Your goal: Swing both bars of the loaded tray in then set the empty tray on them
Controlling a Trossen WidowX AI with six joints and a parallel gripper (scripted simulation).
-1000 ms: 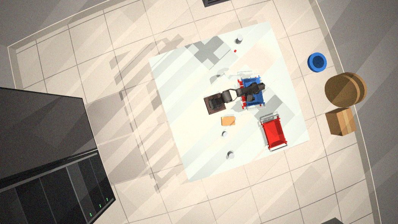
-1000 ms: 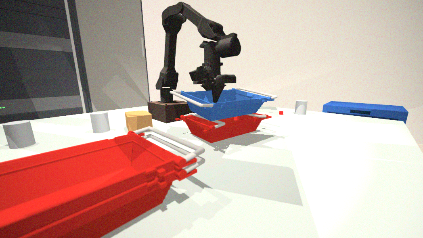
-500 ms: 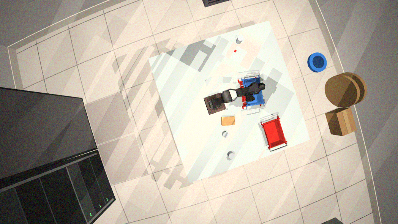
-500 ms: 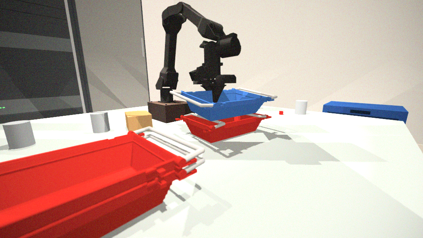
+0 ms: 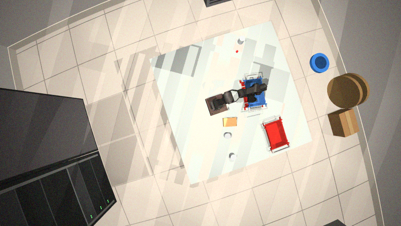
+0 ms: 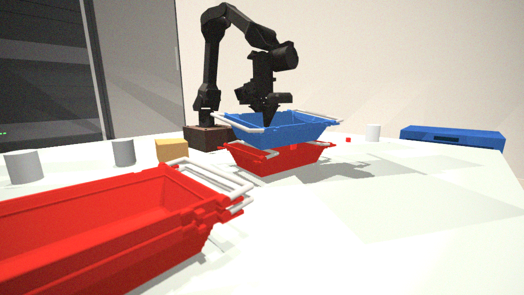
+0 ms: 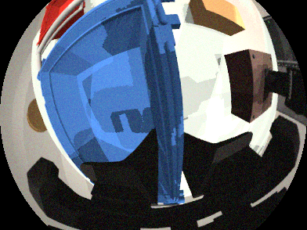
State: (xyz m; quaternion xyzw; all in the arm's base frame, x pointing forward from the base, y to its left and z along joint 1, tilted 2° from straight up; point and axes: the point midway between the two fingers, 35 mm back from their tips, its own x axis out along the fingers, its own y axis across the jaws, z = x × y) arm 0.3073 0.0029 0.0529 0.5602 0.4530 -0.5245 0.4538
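Now: gripper tip 70 mm short of the blue tray, 20 mm below it and 10 mm to the left of it. The rest, counted from my gripper tip: tan block: 220 mm behind, 190 mm to the right, 60 mm below; then red cube: 430 mm to the left, 90 mm ahead, 80 mm below.
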